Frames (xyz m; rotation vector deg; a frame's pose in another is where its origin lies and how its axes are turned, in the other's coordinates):
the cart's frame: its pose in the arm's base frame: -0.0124 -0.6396 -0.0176 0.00 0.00 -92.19
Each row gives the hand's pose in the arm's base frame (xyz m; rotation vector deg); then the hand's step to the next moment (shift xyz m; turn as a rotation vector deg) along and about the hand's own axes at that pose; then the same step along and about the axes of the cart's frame.
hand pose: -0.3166 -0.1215 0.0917 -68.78 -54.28 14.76
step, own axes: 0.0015 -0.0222 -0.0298 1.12 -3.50 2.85
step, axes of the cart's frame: 0.0271 0.0173 0.0187 -1.18 -2.51 3.73
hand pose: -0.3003 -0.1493 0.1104 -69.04 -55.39 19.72
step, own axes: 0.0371 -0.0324 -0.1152 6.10 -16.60 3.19
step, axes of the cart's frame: 0.0546 0.1049 0.0413 -0.01 -3.18 17.69
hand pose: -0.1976 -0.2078 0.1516 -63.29 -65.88 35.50
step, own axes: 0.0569 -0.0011 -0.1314 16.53 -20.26 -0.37
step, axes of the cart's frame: -0.0060 0.1413 0.0224 -6.48 2.90 25.17
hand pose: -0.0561 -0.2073 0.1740 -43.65 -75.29 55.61
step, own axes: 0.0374 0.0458 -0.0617 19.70 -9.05 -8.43
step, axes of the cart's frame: -0.0596 0.0518 -0.0327 -14.90 8.89 15.49
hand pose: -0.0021 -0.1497 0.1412 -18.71 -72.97 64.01
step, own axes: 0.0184 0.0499 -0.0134 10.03 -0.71 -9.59
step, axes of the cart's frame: -0.0427 -0.0159 -0.0305 -11.47 7.13 3.26
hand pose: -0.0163 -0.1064 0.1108 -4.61 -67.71 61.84
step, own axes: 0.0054 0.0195 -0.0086 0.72 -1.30 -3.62
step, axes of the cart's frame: -0.0179 -0.0066 -0.0109 -1.63 3.54 -0.34
